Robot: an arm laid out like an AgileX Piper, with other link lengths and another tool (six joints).
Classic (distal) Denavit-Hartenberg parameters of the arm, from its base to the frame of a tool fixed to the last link. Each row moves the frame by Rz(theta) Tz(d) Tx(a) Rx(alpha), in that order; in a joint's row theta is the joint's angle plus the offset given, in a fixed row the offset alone. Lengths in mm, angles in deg.
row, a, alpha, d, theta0
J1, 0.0, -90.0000, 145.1, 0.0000
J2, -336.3, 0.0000, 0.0, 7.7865
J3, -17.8, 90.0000, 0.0, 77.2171
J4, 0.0, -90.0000, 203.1, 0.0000
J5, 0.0, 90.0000, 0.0, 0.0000
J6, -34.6, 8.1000, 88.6, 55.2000
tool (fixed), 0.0, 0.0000, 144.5, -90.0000
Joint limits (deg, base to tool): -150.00..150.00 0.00..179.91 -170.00..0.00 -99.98..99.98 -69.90..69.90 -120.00..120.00
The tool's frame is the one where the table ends.
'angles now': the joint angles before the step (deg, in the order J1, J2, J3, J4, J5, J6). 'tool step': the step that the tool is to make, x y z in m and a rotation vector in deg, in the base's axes. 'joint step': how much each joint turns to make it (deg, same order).
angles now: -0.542, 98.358, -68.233, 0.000, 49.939, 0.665
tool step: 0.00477, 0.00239, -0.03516, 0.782, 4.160, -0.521
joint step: 0.000, 5.450, 0.792, 0.820, -2.075, 0.123
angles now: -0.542, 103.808, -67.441, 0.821, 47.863, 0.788
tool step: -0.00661, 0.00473, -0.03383, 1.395, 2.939, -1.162
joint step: -0.001, 3.532, 3.860, 1.755, -4.442, 0.047
